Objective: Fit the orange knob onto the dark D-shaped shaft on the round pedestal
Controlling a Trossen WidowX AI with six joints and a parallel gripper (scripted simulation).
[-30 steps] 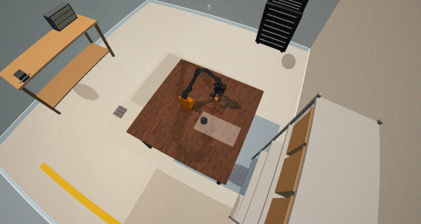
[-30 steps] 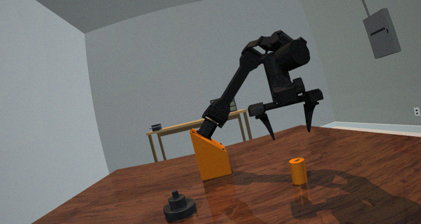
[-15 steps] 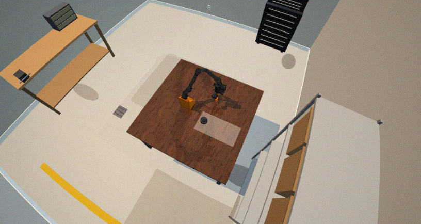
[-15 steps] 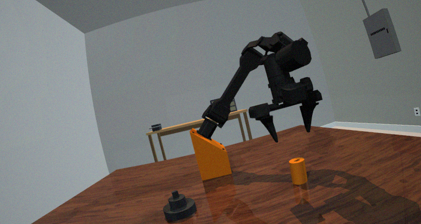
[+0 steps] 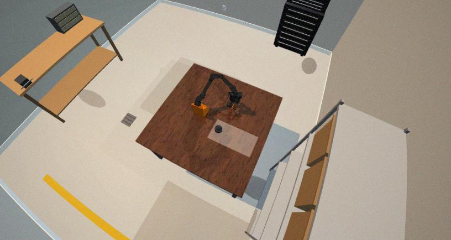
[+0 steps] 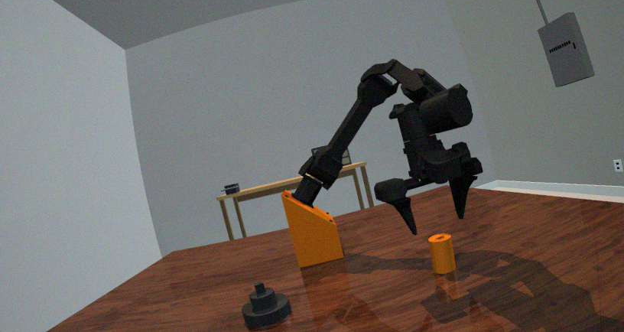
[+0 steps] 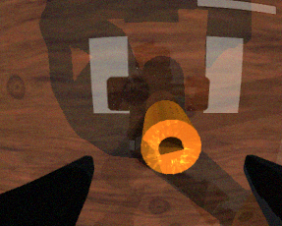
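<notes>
Now: gripper tip 50 mm above the orange knob. The rest, counted from my gripper tip: dark pedestal 320 mm to the right, 50 mm below, 30 mm behind.
</notes>
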